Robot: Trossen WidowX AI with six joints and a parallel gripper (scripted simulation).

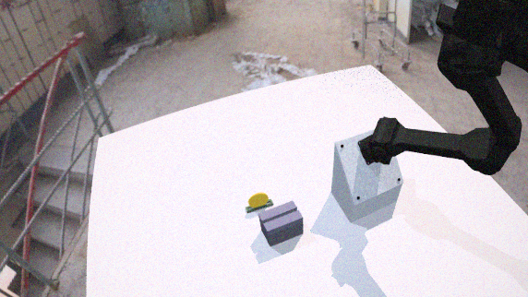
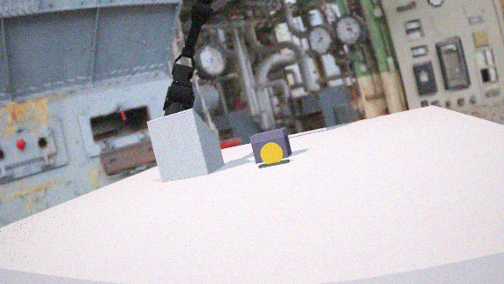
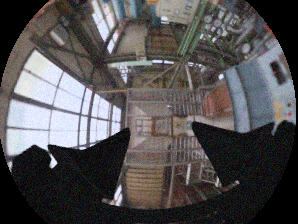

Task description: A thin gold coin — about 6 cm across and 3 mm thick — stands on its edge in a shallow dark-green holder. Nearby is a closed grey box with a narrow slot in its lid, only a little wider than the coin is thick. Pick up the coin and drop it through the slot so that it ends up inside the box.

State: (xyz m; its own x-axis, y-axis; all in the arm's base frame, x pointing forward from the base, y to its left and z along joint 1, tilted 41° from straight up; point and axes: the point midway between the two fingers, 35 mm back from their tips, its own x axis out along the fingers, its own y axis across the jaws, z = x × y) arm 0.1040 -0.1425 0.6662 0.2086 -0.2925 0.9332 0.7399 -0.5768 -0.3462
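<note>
My gripper tip is 750 mm above the coin, 440 mm to the left of it and 130 mm short of it.
</note>
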